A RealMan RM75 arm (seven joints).
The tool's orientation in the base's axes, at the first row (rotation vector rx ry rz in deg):
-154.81 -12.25 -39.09
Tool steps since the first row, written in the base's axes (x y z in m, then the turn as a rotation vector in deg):
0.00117 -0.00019 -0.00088 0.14 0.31 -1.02
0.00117 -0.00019 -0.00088 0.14 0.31 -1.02
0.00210 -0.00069 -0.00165 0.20 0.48 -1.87
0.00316 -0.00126 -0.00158 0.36 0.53 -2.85
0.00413 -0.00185 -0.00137 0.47 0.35 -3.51
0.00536 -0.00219 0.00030 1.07 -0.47 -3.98
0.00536 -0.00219 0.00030 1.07 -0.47 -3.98
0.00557 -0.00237 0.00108 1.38 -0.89 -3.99
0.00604 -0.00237 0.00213 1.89 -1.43 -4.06
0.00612 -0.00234 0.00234 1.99 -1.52 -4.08
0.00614 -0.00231 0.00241 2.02 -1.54 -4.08
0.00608 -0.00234 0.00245 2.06 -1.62 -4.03
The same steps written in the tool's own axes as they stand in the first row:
0.00058 0.00070 0.00116 -0.35 0.04 1.01
0.00058 0.00070 0.00116 -0.35 0.04 1.01
0.00099 0.00160 0.00202 -0.70 0.15 1.80
0.00192 0.00235 0.00221 -1.03 0.42 2.70
0.00283 0.00305 0.00224 -1.27 0.81 3.23
0.00469 0.00316 0.00127 -1.02 1.84 3.57
0.00469 0.00316 0.00127 -1.02 1.84 3.57
0.00524 0.00315 0.00065 -0.78 2.31 3.56
0.00616 0.00295 -0.00001 -0.40 2.94 3.64
0.00633 0.00288 -0.00014 -0.33 3.06 3.67
0.00639 0.00283 -0.00018 -0.30 3.08 3.68
0.00635 0.00284 -0.00025 -0.25 3.15 3.62

